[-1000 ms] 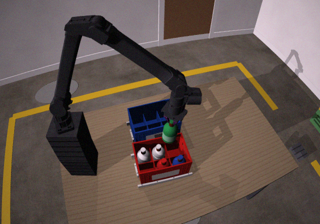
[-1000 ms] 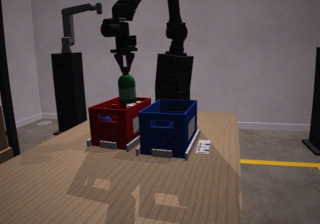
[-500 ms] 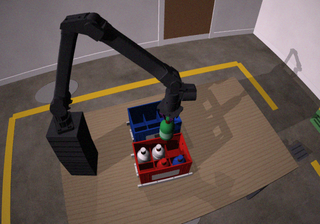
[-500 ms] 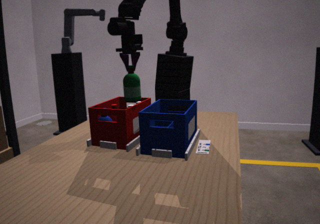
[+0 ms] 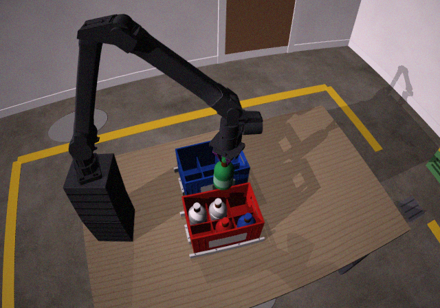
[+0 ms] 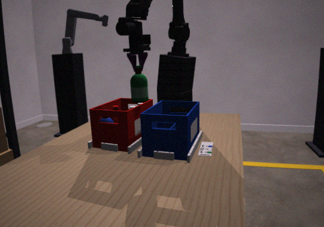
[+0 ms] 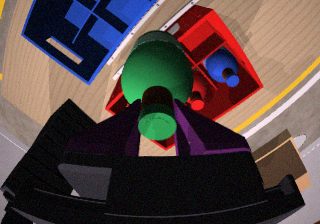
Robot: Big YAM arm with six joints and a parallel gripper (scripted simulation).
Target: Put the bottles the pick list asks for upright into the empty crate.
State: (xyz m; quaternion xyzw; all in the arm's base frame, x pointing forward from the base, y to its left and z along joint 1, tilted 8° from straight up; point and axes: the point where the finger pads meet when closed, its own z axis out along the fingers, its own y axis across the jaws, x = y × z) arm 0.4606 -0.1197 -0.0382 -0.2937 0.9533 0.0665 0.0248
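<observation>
The green bottle is 6 cm below my hand. Also, from my hand: blue crate (1 cm ahead, 15 cm to the left, 25 cm below); red crate (5 cm behind, 9 cm to the right, 25 cm below); red bottle (6 cm behind, 13 cm to the right, 25 cm below).
</observation>
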